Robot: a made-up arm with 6 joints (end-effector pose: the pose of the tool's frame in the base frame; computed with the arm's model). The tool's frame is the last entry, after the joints. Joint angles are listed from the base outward.
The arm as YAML. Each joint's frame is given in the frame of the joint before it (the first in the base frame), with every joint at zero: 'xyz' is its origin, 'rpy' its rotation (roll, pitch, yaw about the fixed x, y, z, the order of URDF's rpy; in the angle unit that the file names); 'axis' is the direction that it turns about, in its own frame. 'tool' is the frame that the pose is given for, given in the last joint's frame.
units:
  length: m
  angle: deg
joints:
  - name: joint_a
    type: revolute
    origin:
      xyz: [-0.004, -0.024, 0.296]
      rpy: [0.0, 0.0, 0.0]
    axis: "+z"
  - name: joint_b
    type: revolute
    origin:
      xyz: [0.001, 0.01, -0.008]
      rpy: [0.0, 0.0, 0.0]
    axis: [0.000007, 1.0, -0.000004]
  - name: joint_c
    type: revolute
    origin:
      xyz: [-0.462, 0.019, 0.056]
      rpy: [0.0, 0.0, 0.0]
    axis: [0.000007, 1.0, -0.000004]
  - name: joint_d
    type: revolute
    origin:
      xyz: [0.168, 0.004, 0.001]
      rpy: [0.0, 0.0, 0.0]
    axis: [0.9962, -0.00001, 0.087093]
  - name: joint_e
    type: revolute
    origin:
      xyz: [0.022, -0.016, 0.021]
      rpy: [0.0, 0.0, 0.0]
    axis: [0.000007, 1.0, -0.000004]
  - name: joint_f
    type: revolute
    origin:
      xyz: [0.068, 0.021, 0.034]
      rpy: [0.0, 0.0, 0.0]
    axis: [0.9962, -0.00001, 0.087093]
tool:
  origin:
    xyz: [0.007, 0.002, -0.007]
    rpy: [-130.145, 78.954, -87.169]
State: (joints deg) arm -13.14 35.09 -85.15 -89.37 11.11 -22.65
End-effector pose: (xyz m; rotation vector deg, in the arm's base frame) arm -0.1621 0.0714 0.8114 -41.74 90.68 -115.71
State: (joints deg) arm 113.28 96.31 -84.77 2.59 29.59 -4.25
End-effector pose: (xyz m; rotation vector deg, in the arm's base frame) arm -0.1874 0.3023 0.6958 148.23 -44.87 -78.74
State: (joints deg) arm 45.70 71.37 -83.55 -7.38 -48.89 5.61
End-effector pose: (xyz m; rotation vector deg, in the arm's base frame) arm 0.0288 0.0845 0.8824 -59.62 8.71 43.41
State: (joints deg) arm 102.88 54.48 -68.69 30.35 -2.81 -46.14
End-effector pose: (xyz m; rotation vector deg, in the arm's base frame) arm -0.0202 -0.0049 0.8079 -105.14 10.40 79.71
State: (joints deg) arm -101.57 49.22 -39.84 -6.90 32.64 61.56
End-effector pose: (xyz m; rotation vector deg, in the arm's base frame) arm 0.0386 -0.0427 0.6381 86.22 41.09 -12.11
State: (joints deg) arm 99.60 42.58 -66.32 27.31 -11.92 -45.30
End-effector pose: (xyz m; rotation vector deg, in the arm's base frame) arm 0.0026 -0.1130 0.7997 -86.41 6.84 74.17
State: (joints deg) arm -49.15 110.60 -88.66 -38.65 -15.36 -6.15
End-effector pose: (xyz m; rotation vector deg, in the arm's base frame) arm 0.3619 -0.3331 0.6522 -33.86 128.80 -26.64
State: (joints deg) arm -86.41 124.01 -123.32 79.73 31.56 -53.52
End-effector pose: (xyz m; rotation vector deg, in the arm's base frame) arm 0.0676 -0.5951 0.6458 19.32 82.11 2.18
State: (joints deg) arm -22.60 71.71 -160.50 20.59 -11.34 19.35
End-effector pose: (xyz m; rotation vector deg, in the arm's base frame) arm -0.1333 0.0541 1.0035 -46.61 -12.28 1.99
